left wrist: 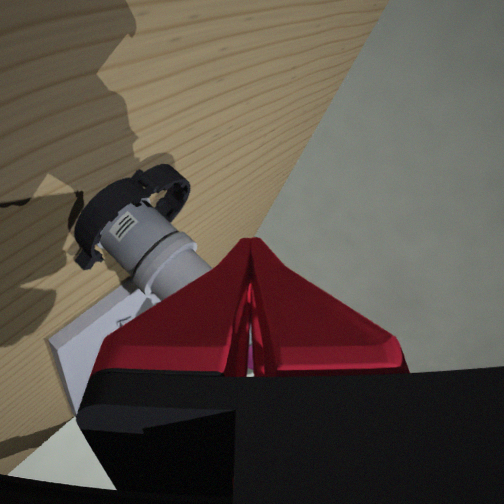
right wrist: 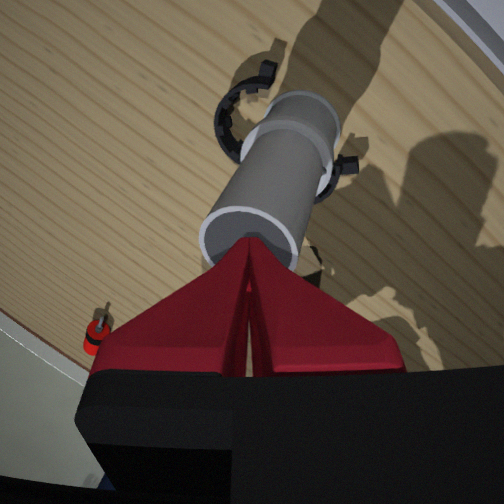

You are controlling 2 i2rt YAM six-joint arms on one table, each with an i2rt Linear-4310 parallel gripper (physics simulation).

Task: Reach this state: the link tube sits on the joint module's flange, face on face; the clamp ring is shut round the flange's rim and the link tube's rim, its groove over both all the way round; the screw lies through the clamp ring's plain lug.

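In the right wrist view the grey link tube (right wrist: 277, 180) stands upright on the joint module, its open top just below my right gripper (right wrist: 249, 245), which is shut and empty. The black clamp ring (right wrist: 231, 117) lies open on the table around the base, its lugs apart (right wrist: 347, 165). The red-headed screw (right wrist: 95, 335) stands on the table at the left. In the left wrist view the joint module (left wrist: 140, 235) and the tube (left wrist: 172, 265) show beside the open clamp ring (left wrist: 127, 197). My left gripper (left wrist: 251, 245) is shut and empty, to the right of the tube.
The joint module sits on a pale grey base block (left wrist: 92, 335). The wooden table ends at a grey floor (left wrist: 400, 200) on the right of the left wrist view and at the lower left of the right wrist view (right wrist: 40, 410).
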